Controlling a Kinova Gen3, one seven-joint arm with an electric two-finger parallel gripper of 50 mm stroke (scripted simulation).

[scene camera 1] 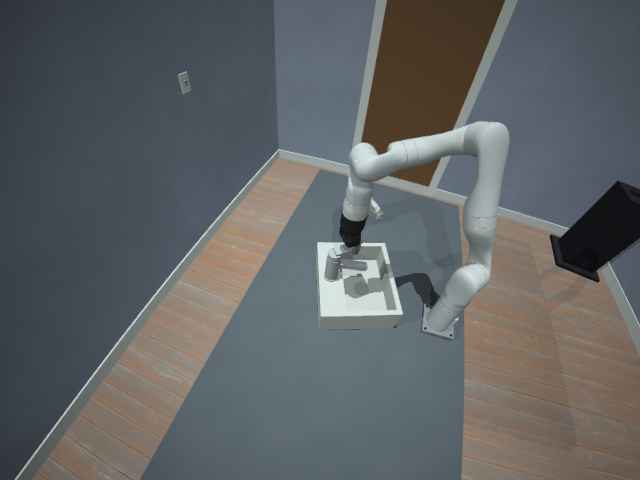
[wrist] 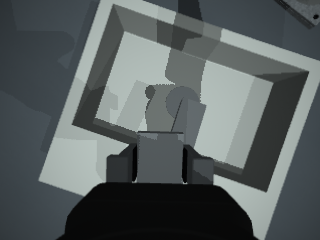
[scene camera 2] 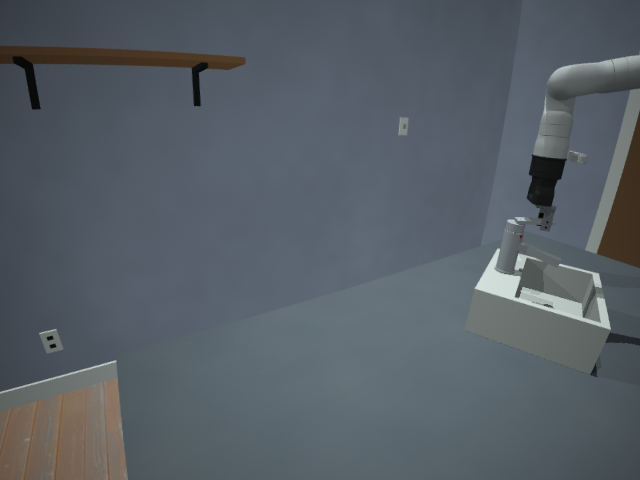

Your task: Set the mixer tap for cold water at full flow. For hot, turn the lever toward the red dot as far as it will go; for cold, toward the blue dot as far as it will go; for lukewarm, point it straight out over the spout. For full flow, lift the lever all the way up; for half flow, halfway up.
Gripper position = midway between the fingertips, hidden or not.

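Visible: a lever (wrist: pixel 159 154); a white sink basin (wrist: pixel 134 71); my gripper (scene camera 2: pixel 542 228), with the wrist view also giving the gripper (wrist: pixel 159 157).
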